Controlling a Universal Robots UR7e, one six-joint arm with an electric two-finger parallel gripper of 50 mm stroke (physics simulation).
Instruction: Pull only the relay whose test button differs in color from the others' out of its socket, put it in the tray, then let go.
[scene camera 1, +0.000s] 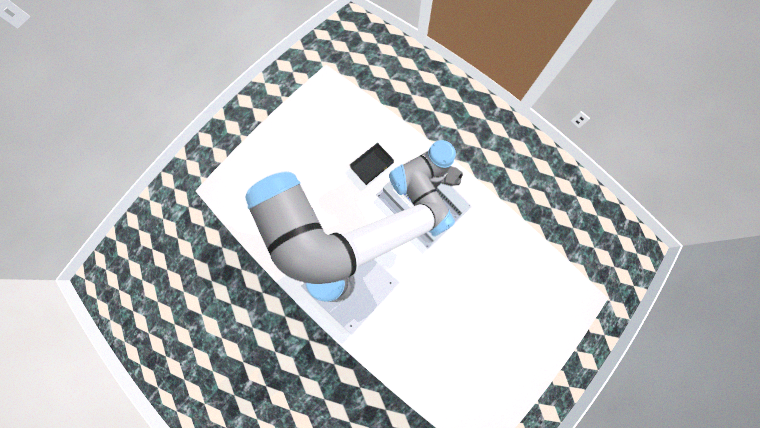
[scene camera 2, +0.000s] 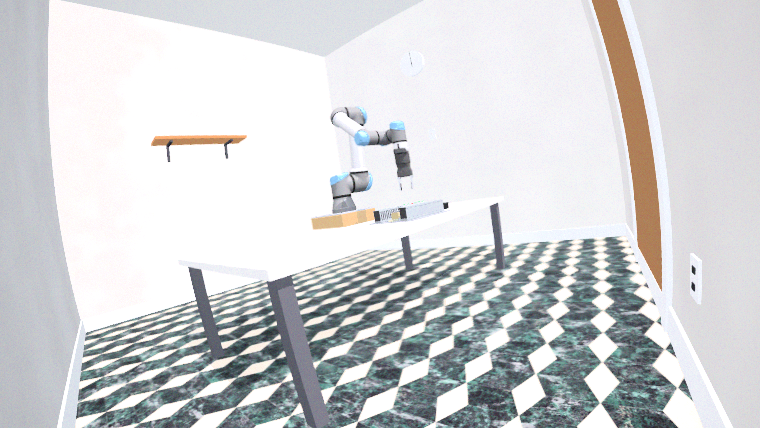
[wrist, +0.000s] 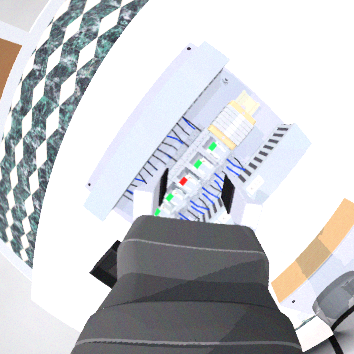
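Pixels of known places: gripper, fingertip midpoint: (scene camera 2: 406, 189) (wrist: 194, 182); arm's base, link origin: (scene camera 2: 344, 211) (wrist: 335, 292).
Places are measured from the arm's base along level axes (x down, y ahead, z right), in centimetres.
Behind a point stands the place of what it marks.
A row of relays stands in sockets in the panel. The relay with the red test button (wrist: 184, 181) @[x 0.6, y 49.8, z 7.3 cm] sits in the middle of the visible row in the wrist view, with relays with green buttons (wrist: 198, 164) @[x 0.5, y 49.3, z 10.1 cm] on both sides of it. My gripper (wrist: 194, 182) @[x -6.4, y 49.8, z 9.6 cm] (scene camera 2: 406, 187) @[x -6.4, y 49.8, z 9.6 cm] is open and empty, pointing down above the panel. In the wrist view the red button shows between the two fingers, which are well above it. The black tray (scene camera 1: 371, 163) @[x 7.2, y 49.1, z -20.0 cm] (wrist: 106, 265) @[x 7.2, y 54.9, z -21.1 cm] lies beside the panel; the gripper body hides part of it in the wrist view.
The panel has raised side walls (wrist: 160, 125) @[x 1.2, y 55.8, z 12.1 cm] (scene camera 2: 424, 210) @[x 4.6, y 58.7, z 12.1 cm] around the relay row. Blue and black wires run along both sides of the relays. Beige-ended terminal blocks (wrist: 232, 124) @[x 2.8, y 47.6, z 16.8 cm] stand at one end. The orange-sided robot base plate (scene camera 2: 341, 219) @[x 3.3, y 13.8, z 19.6 cm] is nearby on the table.
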